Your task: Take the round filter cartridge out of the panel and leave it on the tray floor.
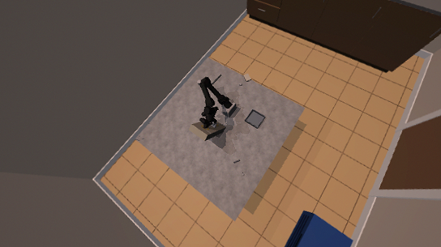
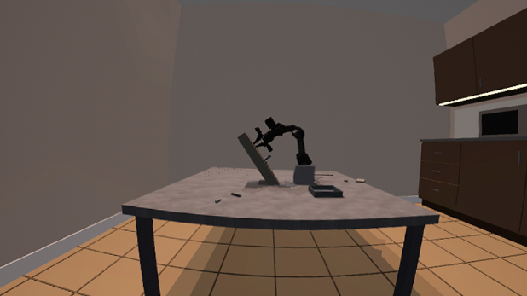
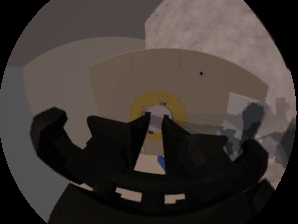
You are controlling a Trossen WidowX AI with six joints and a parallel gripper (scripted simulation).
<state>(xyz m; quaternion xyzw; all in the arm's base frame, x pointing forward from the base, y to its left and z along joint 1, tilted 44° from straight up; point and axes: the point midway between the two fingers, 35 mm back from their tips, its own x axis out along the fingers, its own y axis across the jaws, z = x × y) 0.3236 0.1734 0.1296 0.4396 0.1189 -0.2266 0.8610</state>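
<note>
The round filter cartridge lies 10 mm below my gripper tip and 10 mm ahead of it. Also, from my gripper tip: dark square tray 450 mm behind, 240 mm to the left, 240 mm below; tan service panel 80 mm below, 40 mm behind; small tan block 810 mm behind, 240 mm below, 140 mm to the right.
</note>
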